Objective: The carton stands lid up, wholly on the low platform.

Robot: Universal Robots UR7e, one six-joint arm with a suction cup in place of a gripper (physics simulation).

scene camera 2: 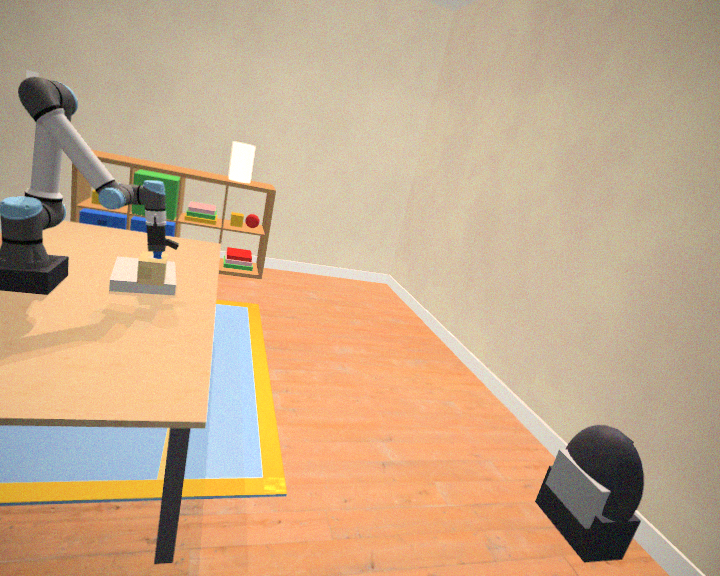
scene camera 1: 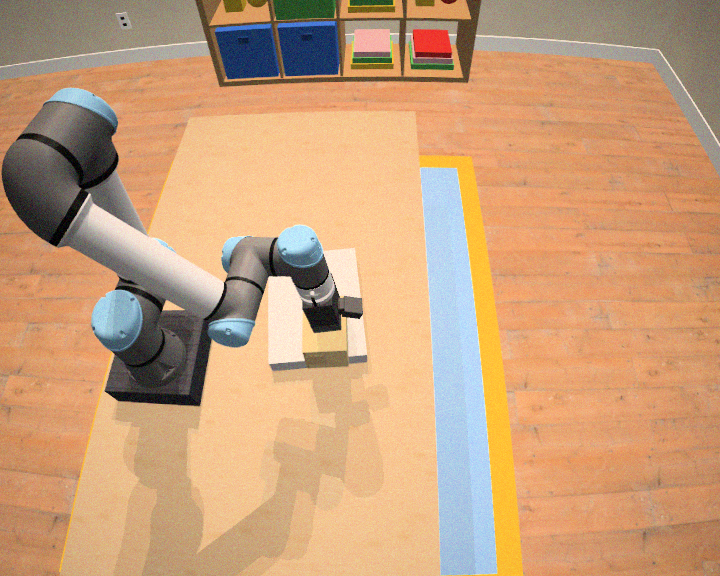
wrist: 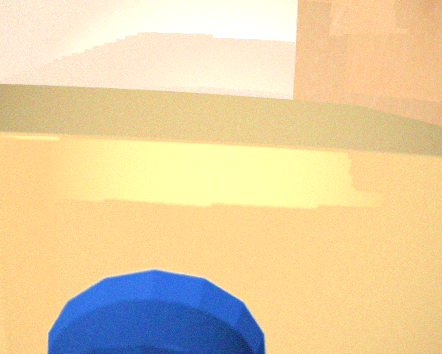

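Seen in the pictures: hand at its tool point: (scene camera 2: 157,260) (wrist: 165,305); arm's base at its link origin: (scene camera 2: 24,263) (scene camera 1: 157,359).
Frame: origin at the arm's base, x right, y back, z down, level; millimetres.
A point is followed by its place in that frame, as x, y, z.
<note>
The tan carton (scene camera 1: 325,348) {19, -422, -64} (scene camera 2: 151,273) {25, -420, -17} (wrist: 226,253) {-34, -455, -64} stands upright on the low white platform (scene camera 1: 282,326) {-91, -307, 31} (scene camera 2: 124,273) {-83, -316, 31} (wrist: 160,56) {-51, -482, 31}, at its front edge and right of its middle. My suction cup (scene camera 1: 324,326) {-43, -436, -50} (scene camera 2: 157,255) (wrist: 156,312) sits straight down on the carton's top face, with suction holding it. In the wrist view the blue cup presses on the carton's lid, and the platform and table show beyond the carton's far edge. From these views I cannot tell whether the carton's base touches the platform.
The platform lies on the wooden table (scene camera 1: 301,183) {-629, -340, 79} (scene camera 2: 141,354) {522, -435, 79} (wrist: 349,49) {41, -494, 79}, next to the arm's dark base (scene camera 1: 158,372) {55, -32, -51}. A blue and yellow floor strip (scene camera 1: 455,343) (scene camera 2: 238,394) runs beside the table. A shelf unit (scene camera 1: 209,40) (scene camera 2: 269,229) with bins stands at the back wall.
</note>
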